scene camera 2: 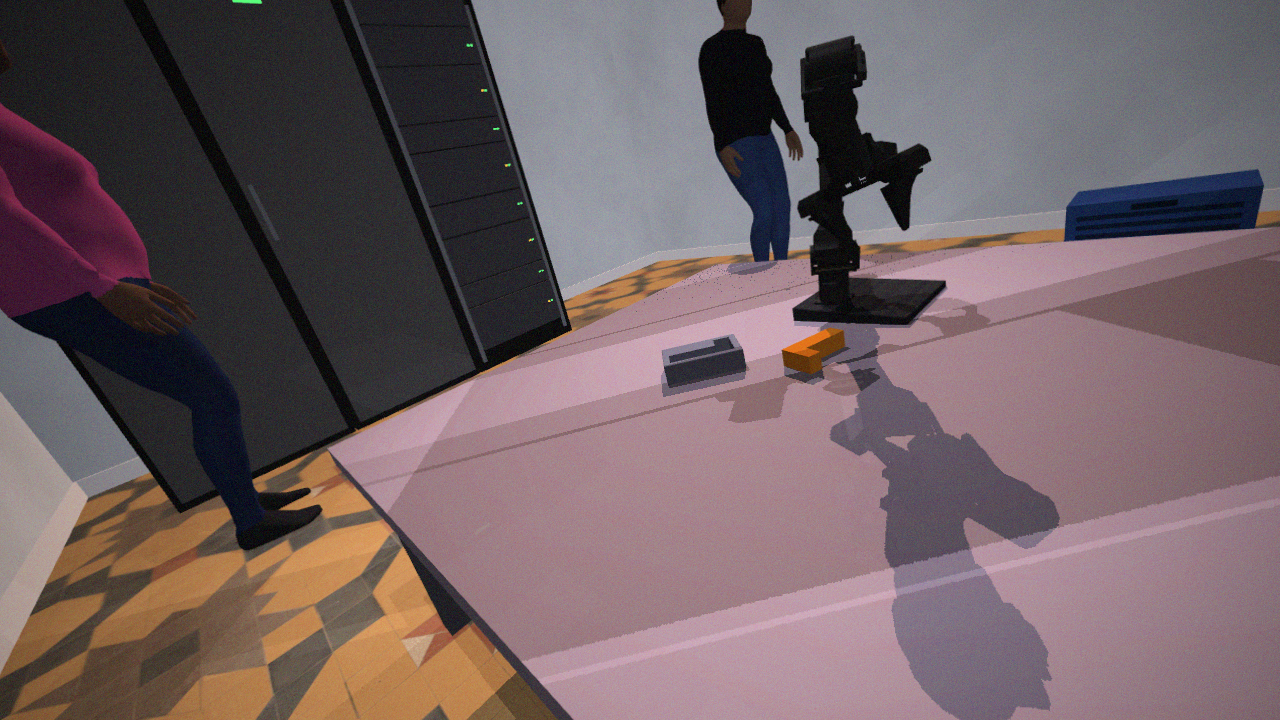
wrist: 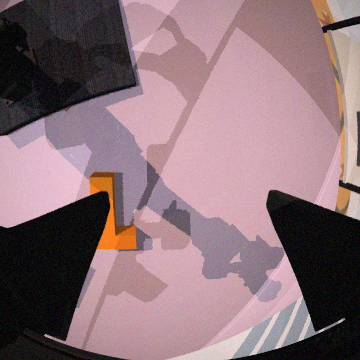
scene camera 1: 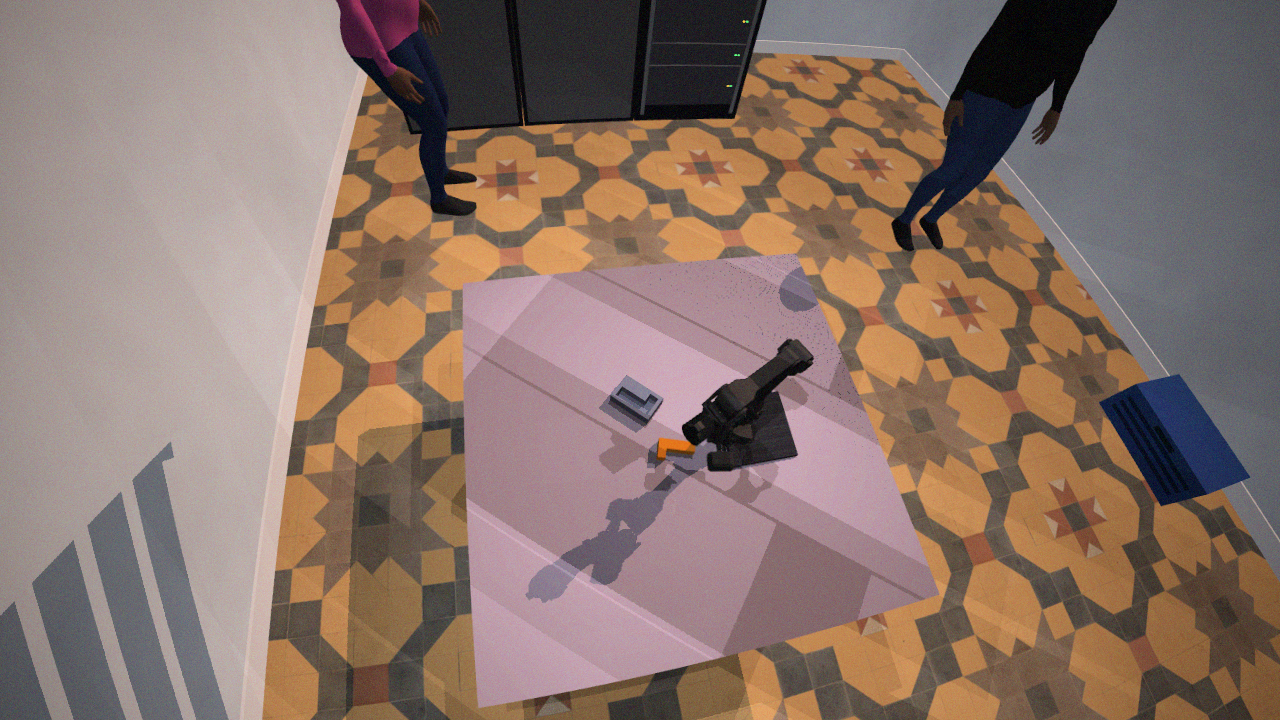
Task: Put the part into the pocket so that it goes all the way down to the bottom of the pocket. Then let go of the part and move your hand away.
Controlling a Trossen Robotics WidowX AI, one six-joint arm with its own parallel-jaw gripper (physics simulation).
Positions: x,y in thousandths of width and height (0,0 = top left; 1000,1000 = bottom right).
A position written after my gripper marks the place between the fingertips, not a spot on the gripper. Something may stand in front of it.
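Scene camera 1 gives me a sight of my gripper (558,631). I find the gripper again in scene camera 2 (686,331), and it is there for me in the wrist view (526,551) too.
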